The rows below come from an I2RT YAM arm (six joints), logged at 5 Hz.
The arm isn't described. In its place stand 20 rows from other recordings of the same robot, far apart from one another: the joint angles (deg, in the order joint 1, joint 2, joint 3, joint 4, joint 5, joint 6), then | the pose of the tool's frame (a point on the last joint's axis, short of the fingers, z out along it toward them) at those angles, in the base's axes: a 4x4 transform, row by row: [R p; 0 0 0 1], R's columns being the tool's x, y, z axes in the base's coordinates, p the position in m.
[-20.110, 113.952, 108.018, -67.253, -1.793, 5.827] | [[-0.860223 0.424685 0.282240 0.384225], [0.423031 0.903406 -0.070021 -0.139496], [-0.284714 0.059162 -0.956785 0.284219], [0 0 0 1]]
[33.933, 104.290, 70.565, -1.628, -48.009, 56.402] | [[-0.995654 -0.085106 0.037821 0.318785], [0.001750 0.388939 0.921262 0.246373], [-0.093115 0.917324 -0.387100 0.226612], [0 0 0 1]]
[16.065, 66.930, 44.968, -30.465, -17.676, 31.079] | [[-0.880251 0.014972 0.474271 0.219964], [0.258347 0.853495 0.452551 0.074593], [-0.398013 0.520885 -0.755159 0.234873], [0 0 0 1]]
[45.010, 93.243, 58.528, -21.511, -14.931, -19.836] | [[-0.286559 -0.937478 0.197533 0.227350], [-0.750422 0.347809 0.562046 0.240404], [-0.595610 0.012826 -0.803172 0.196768], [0 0 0 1]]
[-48.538, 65.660, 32.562, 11.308, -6.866, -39.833] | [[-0.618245 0.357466 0.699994 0.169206], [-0.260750 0.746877 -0.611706 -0.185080], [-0.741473 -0.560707 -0.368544 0.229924], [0 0 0 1]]
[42.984, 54.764, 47.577, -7.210, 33.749, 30.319] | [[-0.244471 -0.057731 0.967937 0.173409], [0.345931 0.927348 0.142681 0.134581], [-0.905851 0.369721 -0.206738 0.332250], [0 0 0 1]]
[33.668, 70.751, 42.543, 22.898, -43.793, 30.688] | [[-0.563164 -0.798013 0.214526 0.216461], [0.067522 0.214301 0.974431 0.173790], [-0.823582 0.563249 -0.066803 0.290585], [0 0 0 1]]
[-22.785, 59.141, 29.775, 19.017, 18.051, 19.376] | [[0.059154 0.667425 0.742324 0.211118], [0.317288 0.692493 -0.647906 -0.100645], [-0.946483 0.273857 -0.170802 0.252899], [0 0 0 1]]
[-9.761, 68.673, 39.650, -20.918, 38.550, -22.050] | [[-0.897296 0.206073 0.390376 0.225739], [-0.143551 0.700059 -0.699508 -0.061345], [-0.417435 -0.683704 -0.598578 0.215077], [0 0 0 1]]
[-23.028, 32.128, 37.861, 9.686, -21.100, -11.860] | [[0.230100 0.094884 0.968530 0.131613], [-0.306148 0.951763 -0.020508 -0.042017], [-0.923757 -0.291795 0.248050 0.366578], [0 0 0 1]]
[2.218, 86.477, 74.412, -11.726, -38.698, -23.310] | [[-0.132037 -0.712246 0.689400 0.347917], [-0.314175 0.689701 0.652385 0.035750], [-0.940139 -0.130453 -0.314836 0.343407], [0 0 0 1]]
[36.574, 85.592, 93.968, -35.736, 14.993, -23.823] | [[-0.179683 -0.506815 0.843120 0.270200], [-0.619146 0.724285 0.303430 0.189010], [-0.764442 -0.467493 -0.443935 0.421956], [0 0 0 1]]
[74.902, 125.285, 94.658, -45.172, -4.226, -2.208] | [[-0.215046 -0.976576 -0.007421 0.112270], [-0.944618 0.206068 0.255406 0.426221], [-0.247895 0.061934 -0.966805 0.149661], [0 0 0 1]]
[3.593, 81.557, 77.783, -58.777, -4.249, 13.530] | [[-0.883693 0.113306 0.454145 0.279415], [0.178282 0.978600 0.102754 0.020188], [-0.432784 0.171769 -0.884982 0.321210], [0 0 0 1]]
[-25.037, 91.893, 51.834, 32.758, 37.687, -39.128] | [[-0.647372 0.613339 0.452464 0.313516], [-0.248802 0.391069 -0.886094 -0.170462], [-0.720421 -0.686207 -0.100568 0.252620], [0 0 0 1]]
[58.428, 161.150, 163.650, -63.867, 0.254, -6.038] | [[-0.367491 -0.894480 0.254668 0.295694], [-0.798906 0.443801 0.405943 0.480870], [-0.476130 -0.054275 -0.877698 0.173231], [0 0 0 1]]
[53.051, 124.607, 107.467, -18.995, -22.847, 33.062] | [[-0.801682 -0.581819 0.137087 0.294313], [-0.229470 0.511320 0.828188 0.414286], [-0.551951 0.632486 -0.543426 0.252940], [0 0 0 1]]
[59.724, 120.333, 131.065, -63.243, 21.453, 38.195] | [[-0.742010 -0.296137 0.601435 0.237145], [-0.129531 0.943570 0.304792 0.380392], [-0.657756 0.148254 -0.738497 0.360927], [0 0 0 1]]
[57.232, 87.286, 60.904, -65.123, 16.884, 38.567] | [[-0.927237 -0.295039 0.230615 0.144440], [-0.338351 0.923969 -0.178327 0.205299], [-0.160468 -0.243381 -0.956565 0.214062], [0 0 0 1]]
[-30.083, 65.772, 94.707, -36.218, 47.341, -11.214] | [[-0.296410 0.931005 0.213004 0.155074], [0.019409 0.228852 -0.973268 -0.120087], [-0.954864 -0.284352 -0.085904 0.512854], [0 0 0 1]]
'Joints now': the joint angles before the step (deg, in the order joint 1, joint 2, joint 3, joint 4, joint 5, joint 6). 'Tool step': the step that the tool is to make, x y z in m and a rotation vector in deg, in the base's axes. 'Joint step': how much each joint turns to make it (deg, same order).
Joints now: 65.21, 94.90, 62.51, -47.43, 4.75, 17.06
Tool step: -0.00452, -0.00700, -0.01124, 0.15, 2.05, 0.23
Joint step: -0.01, -0.62, -3.31, 1.97, -1.94, 0.10
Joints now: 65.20, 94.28, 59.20, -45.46, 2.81, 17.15
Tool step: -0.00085, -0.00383, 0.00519, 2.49, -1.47, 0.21
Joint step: -0.14, -2.31, -1.44, 2.03, 0.22, -0.40
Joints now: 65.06, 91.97, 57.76, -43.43, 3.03, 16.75
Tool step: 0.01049, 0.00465, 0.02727, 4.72, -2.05, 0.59
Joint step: -1.54, -1.88, 3.97, -0.61, -0.74, -2.01
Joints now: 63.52, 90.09, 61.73, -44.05, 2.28, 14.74
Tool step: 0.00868, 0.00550, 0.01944, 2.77, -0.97, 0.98
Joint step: -1.12, -0.09, 4.01, -1.13, -1.06, -1.85
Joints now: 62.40, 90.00, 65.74, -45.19, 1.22, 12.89
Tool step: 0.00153, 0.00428, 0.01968, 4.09, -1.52, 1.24
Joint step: 0.00, -1.23, 2.57, 0.54, -0.98, -0.93
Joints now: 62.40, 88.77, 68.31, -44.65, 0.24, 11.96
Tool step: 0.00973, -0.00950, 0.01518, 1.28, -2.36, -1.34
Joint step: -2.33, -1.90, 1.20, -0.83, 0.87, -1.52
